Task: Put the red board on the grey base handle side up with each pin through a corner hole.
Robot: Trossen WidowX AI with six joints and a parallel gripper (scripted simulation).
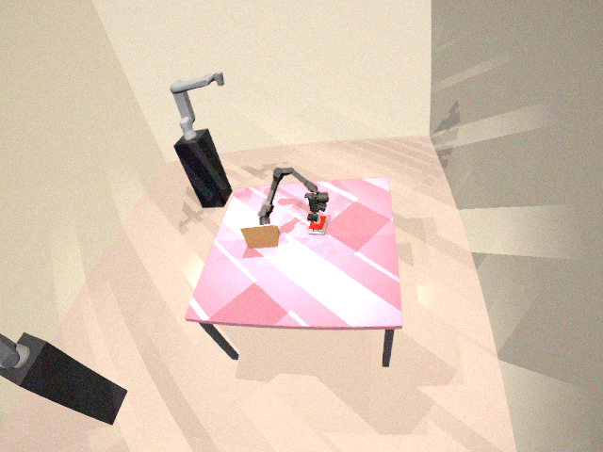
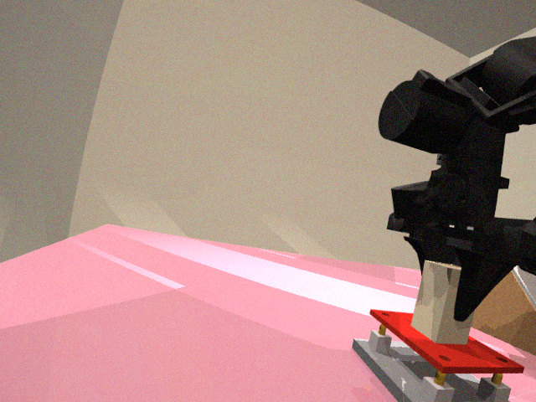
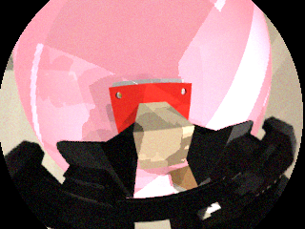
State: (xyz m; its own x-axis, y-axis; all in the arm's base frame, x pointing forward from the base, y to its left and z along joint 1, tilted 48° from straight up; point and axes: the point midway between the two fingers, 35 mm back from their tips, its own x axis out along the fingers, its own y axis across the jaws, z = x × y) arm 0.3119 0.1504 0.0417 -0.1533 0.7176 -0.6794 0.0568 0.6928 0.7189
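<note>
The red board lies 10 mm below my gripper tip. From my gripper tip the other things lie so: grey base (70 mm below).
</note>
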